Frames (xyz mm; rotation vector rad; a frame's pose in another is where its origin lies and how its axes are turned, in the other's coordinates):
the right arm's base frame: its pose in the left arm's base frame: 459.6 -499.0 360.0 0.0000 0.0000 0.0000
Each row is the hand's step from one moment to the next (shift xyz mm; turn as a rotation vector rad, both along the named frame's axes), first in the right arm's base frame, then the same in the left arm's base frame.
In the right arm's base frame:
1: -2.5 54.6 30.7 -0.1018 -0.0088 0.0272
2: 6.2 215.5 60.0 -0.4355 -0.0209 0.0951
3: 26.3 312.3 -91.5 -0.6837 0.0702 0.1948
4: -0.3 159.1 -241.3 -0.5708 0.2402 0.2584
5: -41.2 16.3 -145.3 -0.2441 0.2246 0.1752
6: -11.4 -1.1 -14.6 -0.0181 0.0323 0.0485
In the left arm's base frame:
1: -2.5 54.6 30.7 -0.1018 -0.0088 0.0272
2: 6.2 215.5 60.0 -0.4355 -0.0209 0.0951
3: 26.3 312.3 -91.5 -0.6837 0.0702 0.1948
4: -0.3 159.1 -241.3 -0.5708 0.2402 0.2584
5: -41.2 16.3 -145.3 -0.2441 0.2246 0.1752
6: -11.4 -1.1 -14.6 -0.0181 0.0323 0.0485

